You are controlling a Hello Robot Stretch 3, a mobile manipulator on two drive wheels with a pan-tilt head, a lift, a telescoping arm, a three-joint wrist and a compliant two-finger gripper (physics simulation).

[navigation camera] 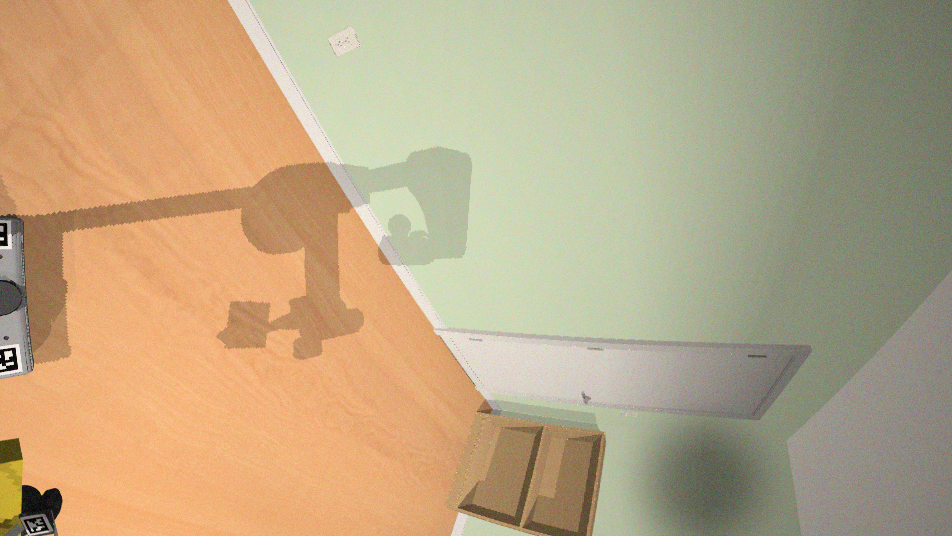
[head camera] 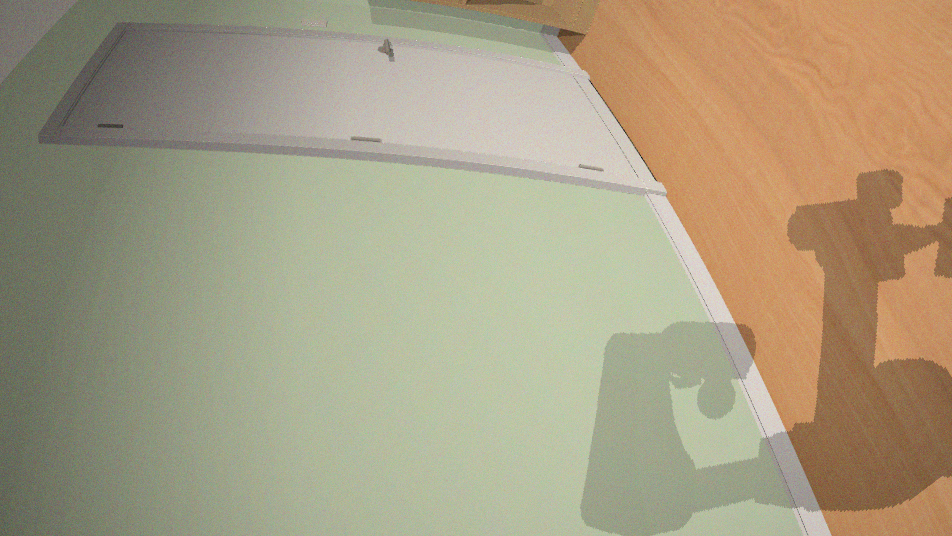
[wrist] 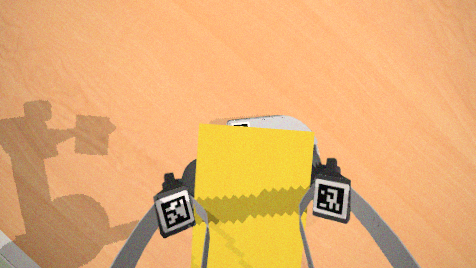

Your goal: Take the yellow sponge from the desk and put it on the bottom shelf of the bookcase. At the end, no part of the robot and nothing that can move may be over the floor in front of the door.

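Frame: origin at the robot's base, x left, y ahead, z down, level; metres.
Seen in the pictures: gripper, fingertip midpoint: (wrist: 250, 171).
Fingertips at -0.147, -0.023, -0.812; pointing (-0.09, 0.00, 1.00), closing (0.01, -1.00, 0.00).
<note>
A point is followed by its place in that frame, as x, y, z.
The yellow sponge (navigation camera: 9, 489) @(-0.108, 0.009, -0.863) (wrist: 255, 155) @(-0.166, -0.027, -0.860) is between the two fingertips of my gripper (wrist: 250, 171) @(-0.146, -0.023, -0.812), in the air above the wooden floor. In the navigation camera view, part of the sponge shows at the lower left edge beside one black fingertip. The brown bookcase (head camera: 579, 14) @(-1.317, 2.413, -0.072) (navigation camera: 473, 459) @(-1.536, 2.212, -0.100) stands against the wall; in the navigation camera view it is at the bottom, right of centre, with two open compartments, the lower one nearer the floor. In the head camera view part of it shows at the top. The desk does not show in these views.
The closed grey-white door (head camera: 299, 86) @(-0.695, 2.165, -1.247) (navigation camera: 626, 376) @(-0.690, 2.161, -1.196) is close beside the bookcase. A green wall (head camera: 399, 279) @(-0.053, 1.579, -0.969) (navigation camera: 566, 166) @(0.357, 1.188, -1.023) with a white baseboard (head camera: 696, 266) @(-0.150, 1.654, -0.043) (navigation camera: 293, 93) @(0.734, 0.811, -0.056) borders the floor. My grey base (navigation camera: 14, 266) @(0.064, 0.031, -0.159) shows at the left edge. The robot's shadow falls on floor and wall.
</note>
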